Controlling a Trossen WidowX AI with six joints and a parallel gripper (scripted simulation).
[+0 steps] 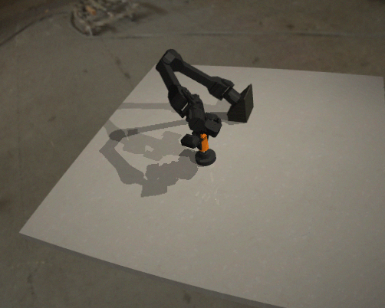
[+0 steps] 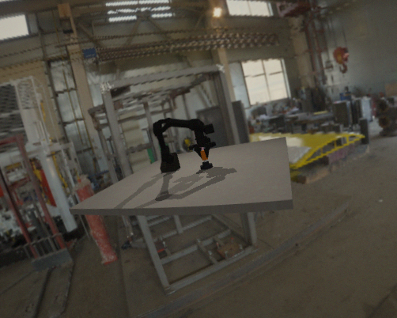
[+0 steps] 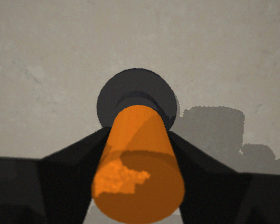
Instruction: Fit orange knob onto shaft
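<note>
The orange knob is 3 cm above my gripper tip. The rest, counted from my gripper tip: round pedestal 4 cm below.
</note>
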